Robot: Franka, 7 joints.
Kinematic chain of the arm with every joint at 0, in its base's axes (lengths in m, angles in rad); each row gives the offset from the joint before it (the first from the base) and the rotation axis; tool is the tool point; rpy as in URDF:
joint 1: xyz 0 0 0.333 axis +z
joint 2: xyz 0 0 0 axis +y
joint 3: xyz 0 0 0.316 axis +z
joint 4: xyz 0.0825 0 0 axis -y
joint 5: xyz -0.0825 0 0.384 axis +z
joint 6: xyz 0 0 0 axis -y
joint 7: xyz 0.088 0 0 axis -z
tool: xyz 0 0 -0.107 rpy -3.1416 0 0
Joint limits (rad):
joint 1: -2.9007..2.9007
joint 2: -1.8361..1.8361
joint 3: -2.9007..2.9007
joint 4: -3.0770..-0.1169
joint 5: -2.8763..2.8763
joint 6: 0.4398..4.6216
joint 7: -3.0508..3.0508
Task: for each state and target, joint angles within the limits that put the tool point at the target. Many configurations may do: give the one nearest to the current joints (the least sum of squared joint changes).
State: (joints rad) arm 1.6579 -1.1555 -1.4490 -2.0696 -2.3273 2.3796 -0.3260
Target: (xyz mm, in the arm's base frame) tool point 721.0 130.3 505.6
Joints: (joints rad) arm 2.3825 -1.2080 -1.5285 -1.4729 -2.3602 2.2740 -0.3260
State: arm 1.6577 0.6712 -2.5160 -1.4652 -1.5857 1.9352 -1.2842
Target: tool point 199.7 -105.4 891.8
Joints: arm 1.7121 0.9811 -2.6507 -1.9544 -1.4577 1.7173 -1.2842
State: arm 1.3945 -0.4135 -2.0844 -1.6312 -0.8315 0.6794 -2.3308
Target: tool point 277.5 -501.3 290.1
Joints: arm 1.4914 -0.8033 -2.1966 -1.5667 -0.9003 0.8990 -2.3308
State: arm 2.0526 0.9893 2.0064 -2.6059 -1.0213 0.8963 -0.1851
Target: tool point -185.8 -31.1 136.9
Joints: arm 1.9596 1.0729 1.2530 -2.8189 -1.1461 1.0131 -0.1851
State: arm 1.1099 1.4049 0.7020 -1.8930 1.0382 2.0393 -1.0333
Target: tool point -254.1 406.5 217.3
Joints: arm 0.7491 1.2034 1.1187 -2.2300 0.9918 1.7013 -1.0333
